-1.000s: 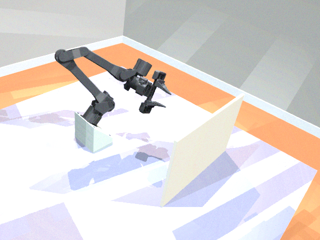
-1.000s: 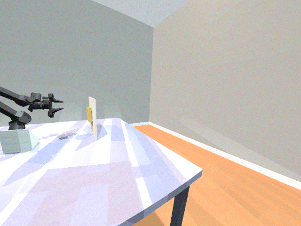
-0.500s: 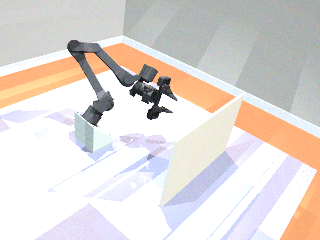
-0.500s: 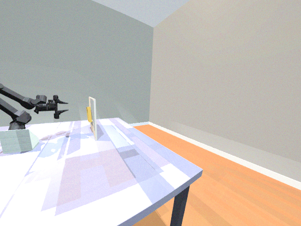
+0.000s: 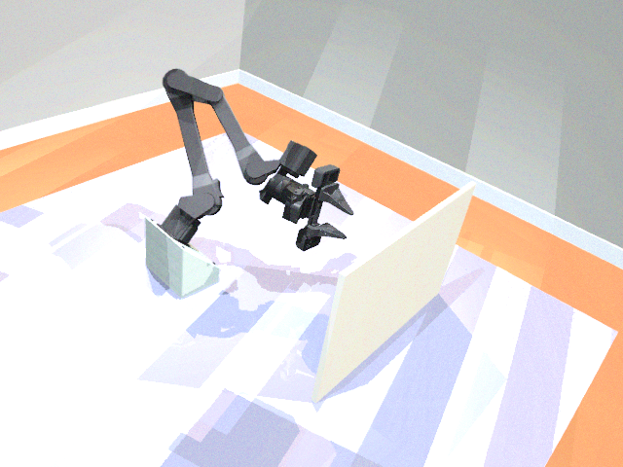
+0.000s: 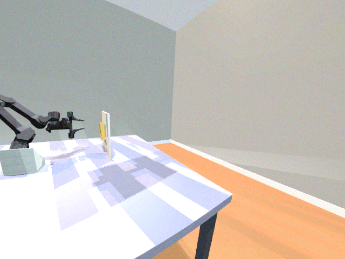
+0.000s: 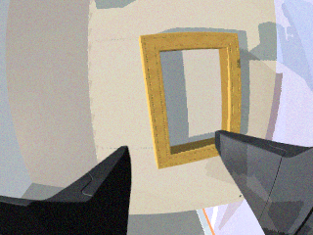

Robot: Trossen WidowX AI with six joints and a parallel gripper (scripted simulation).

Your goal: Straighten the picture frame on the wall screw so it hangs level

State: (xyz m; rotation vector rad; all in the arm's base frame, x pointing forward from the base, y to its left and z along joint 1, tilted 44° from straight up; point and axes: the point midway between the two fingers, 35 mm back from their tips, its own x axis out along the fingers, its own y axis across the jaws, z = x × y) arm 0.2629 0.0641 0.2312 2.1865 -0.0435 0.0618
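My gripper tip is 130 mm short of the picture frame and 50 mm above it. Also, from my gripper tip: cream wall panel (140 mm ahead, 60 mm below).
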